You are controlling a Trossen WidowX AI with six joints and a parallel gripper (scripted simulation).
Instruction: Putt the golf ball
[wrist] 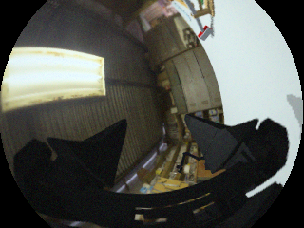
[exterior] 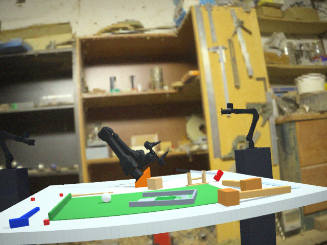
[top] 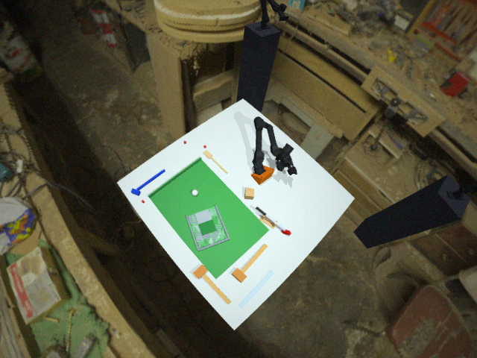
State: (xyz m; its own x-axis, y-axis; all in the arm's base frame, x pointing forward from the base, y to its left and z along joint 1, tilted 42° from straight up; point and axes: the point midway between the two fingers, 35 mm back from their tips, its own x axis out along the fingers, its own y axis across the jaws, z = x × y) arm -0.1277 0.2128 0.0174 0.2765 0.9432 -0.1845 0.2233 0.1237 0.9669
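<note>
The wooden rack lies 290 mm ahead of my gripper tip, 190 mm below it and 130 mm to the left of it. Round my gripper tip: white golf ball (580 mm ahead, 320 mm to the right, 200 mm below); then red putter (280 mm ahead, 170 mm below, 160 mm to the left); then tan block (280 mm ahead, 200 mm below, 100 mm to the right).
</note>
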